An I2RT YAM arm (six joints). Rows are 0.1 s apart.
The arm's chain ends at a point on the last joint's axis. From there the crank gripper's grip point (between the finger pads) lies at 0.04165 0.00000 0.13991 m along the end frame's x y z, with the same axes.
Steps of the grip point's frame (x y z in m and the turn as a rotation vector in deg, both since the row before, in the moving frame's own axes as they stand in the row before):
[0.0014 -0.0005 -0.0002 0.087 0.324 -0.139]
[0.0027 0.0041 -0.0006 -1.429 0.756 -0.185]
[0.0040 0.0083 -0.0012 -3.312 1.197 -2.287]
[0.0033 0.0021 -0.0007 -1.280 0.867 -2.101]
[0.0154 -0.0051 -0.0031 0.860 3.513 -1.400]
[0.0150 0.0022 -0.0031 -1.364 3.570 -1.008]
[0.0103 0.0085 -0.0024 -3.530 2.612 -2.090]
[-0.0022 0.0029 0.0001 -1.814 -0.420 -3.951]
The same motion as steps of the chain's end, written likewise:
[0.0006 -0.0002 0.0000 0.087 0.324 -0.139]
[0.0009 0.0008 0.0000 -1.429 0.756 -0.185]
[0.0010 0.0020 -0.0001 -3.312 1.197 -2.287]
[0.0012 0.0005 0.0000 -1.280 0.867 -2.101]
[0.0069 -0.0019 -0.0003 0.860 3.513 -1.400]
[0.0063 -0.0003 -0.0002 -1.364 3.570 -1.008]
[0.0038 0.0016 -0.0001 -3.530 2.612 -2.090]
[-0.0012 0.0013 -0.0002 -1.814 -0.420 -3.951]

